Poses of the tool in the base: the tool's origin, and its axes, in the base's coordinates. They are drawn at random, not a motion.
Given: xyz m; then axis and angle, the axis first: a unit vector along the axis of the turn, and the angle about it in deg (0 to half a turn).
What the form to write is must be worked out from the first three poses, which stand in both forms.
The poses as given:
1: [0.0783 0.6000 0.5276 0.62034 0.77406 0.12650 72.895]
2: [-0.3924 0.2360 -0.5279 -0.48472 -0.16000 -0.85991 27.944]
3: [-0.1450 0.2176 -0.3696 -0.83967 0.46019 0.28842 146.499]
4: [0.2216 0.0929 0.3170 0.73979 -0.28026 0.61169 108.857]
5: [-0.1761 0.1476 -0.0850 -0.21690 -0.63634 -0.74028 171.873]
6: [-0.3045 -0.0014 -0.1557 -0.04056 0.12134 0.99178 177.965]
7: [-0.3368 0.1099 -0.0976 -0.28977 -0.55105 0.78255 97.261]
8: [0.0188 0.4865 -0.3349 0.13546 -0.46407 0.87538 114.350]
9: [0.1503 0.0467 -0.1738 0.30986 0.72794 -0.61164 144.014]
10: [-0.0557 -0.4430 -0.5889 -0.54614 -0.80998 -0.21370 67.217]
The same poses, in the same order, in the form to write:
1:
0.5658 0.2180 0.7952 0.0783
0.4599 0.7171 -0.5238 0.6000
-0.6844 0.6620 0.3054 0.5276
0 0 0 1

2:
0.9108 0.4120 -0.0264 -0.3924
-0.3939 0.8864 0.2432 0.2360
0.1236 -0.2111 0.9696 -0.5279
0 0 0 1

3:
0.4591 -0.8678 -0.1901 -0.1450
-0.5494 -0.4455 0.7069 0.2176
-0.6981 -0.2201 -0.6813 -0.3696
0 0 0 1

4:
0.4010 -0.8532 0.3336 0.2216
0.3045 -0.2193 -0.9269 0.0929
0.8640 0.4732 0.1719 0.3170
0 0 0 1

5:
-0.8963 0.3793 0.2296 -0.1761
0.1700 -0.1842 0.9681 0.1476
0.4095 0.9068 0.1006 -0.0850
0 0 0 1

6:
-0.9961 -0.0451 -0.0761 -0.3045
0.0254 -0.9699 0.2421 -0.0014
-0.0847 0.2392 0.9673 -0.1557
0 0 0 1

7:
-0.0318 -0.5964 -0.8020 -0.3368
0.9561 0.2156 -0.1983 0.1099
0.2912 -0.7732 0.5634 -0.0976
0 0 0 1

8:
-0.3864 -0.8863 -0.2553 0.0188
0.7087 -0.1082 -0.6971 0.4865
0.5903 -0.4503 0.6699 -0.3349
0 0 0 1

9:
-0.6355 0.7675 0.0849 0.1503
0.0487 0.1495 -0.9876 0.0467
-0.7706 -0.6234 -0.1324 -0.1738
0 0 0 1

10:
0.5700 0.4681 -0.6753 -0.0557
0.0740 0.7893 0.6096 -0.4430
0.8183 -0.3975 0.4152 -0.5889
0 0 0 1

